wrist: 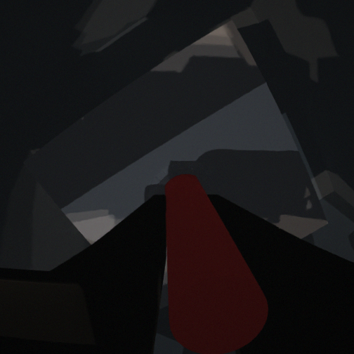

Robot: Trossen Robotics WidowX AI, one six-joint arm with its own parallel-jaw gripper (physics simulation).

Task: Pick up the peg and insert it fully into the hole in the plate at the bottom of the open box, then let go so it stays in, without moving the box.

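Note:
The red peg [207,270] runs from the bottom of the wrist view up to its far end just beyond the fingertips. My gripper [184,206] is shut on the peg, with a black finger on each side of it. The peg's far end lies in front of the blue-grey plate [235,125] at the bottom of the open box [150,107]. The hole cannot be made out; the area around the peg's end is in shadow. Whether the peg's end touches the plate or is in the hole cannot be told.
The box's dark wall crosses the upper middle, and another wall [47,225] stands at the left. The right edge of the box slants down at the right. Dark shadows and pale lit patches lie across the plate. Dim grey shapes show beyond the box at the top.

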